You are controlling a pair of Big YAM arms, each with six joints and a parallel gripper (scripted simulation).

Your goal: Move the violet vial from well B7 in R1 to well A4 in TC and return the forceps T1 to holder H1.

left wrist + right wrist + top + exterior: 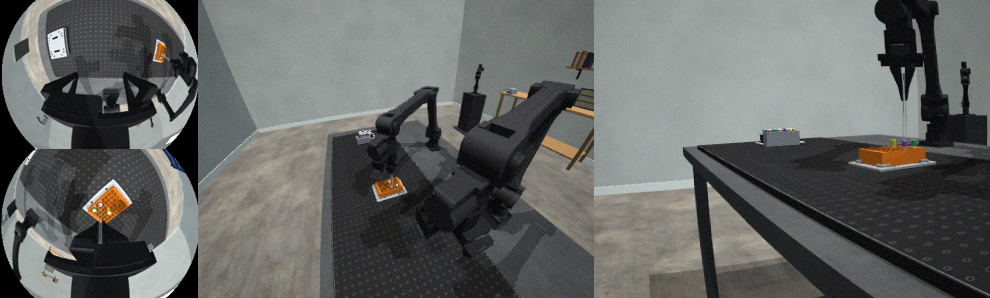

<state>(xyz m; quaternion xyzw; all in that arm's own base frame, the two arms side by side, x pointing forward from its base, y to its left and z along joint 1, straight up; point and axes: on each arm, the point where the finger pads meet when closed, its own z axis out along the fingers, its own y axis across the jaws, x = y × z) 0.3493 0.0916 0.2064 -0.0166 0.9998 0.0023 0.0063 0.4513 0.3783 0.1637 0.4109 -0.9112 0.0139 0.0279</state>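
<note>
Right now the orange tube carrier is 10 mm ahead of my right hand, 30 mm to the right of it and 130 mm below it.
</note>
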